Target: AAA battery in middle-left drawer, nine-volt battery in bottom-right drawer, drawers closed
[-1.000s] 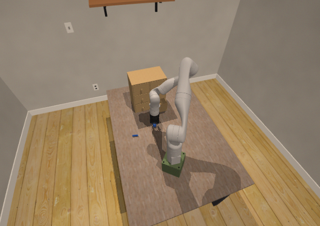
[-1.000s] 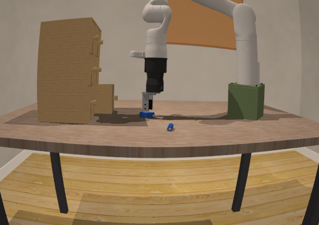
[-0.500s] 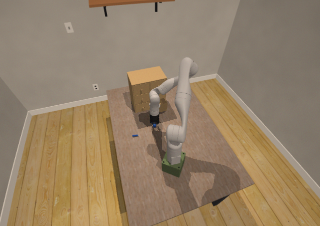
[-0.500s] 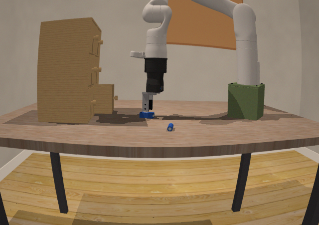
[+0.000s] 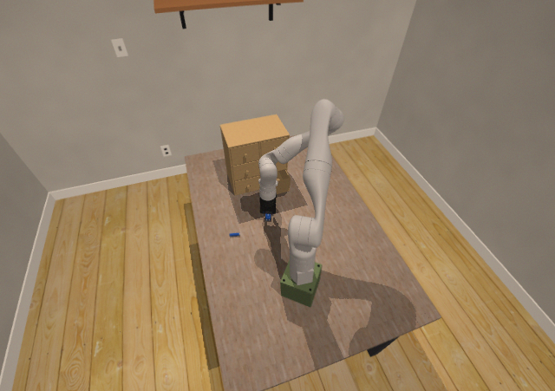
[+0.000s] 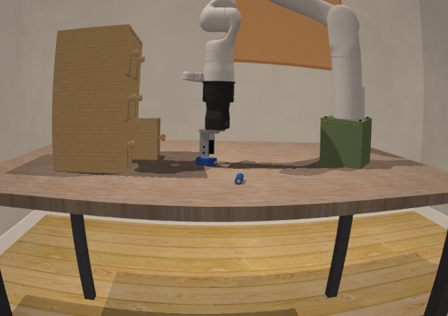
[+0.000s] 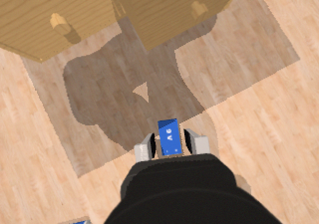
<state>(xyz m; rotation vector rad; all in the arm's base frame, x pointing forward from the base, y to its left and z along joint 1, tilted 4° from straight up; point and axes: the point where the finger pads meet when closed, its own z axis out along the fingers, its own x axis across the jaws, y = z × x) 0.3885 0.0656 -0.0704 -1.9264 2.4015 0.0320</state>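
My gripper is now 10 mm past the blue nine-volt battery and 30 mm above it. Also, from my hand: blue AAA battery (80 mm behind, 180 mm to the left, 40 mm below); then red cylinder battery (230 mm ahead, 60 mm to the left, 80 mm above).
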